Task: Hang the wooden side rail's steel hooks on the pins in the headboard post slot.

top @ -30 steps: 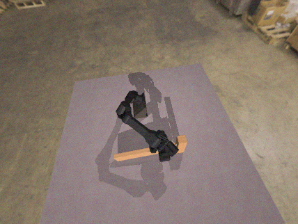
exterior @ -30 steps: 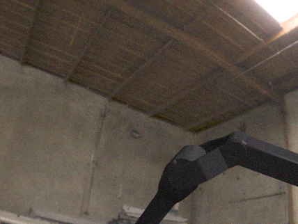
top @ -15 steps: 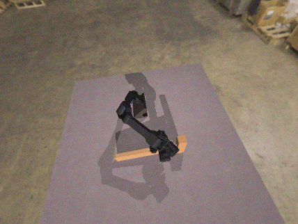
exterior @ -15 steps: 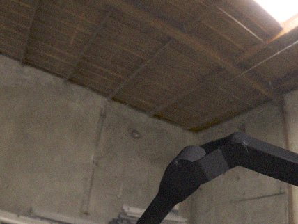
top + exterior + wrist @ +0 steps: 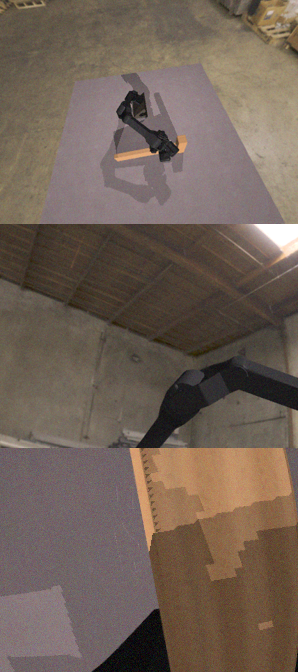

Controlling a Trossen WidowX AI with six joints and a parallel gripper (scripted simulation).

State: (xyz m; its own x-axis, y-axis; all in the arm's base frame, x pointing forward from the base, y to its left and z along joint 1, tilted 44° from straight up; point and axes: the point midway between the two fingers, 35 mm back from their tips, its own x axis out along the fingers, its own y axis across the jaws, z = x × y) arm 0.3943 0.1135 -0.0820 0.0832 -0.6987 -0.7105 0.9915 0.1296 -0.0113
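Now: the headboard post 10 mm behind my gripper tip, 110 mm to the left of it and 40 mm above it.
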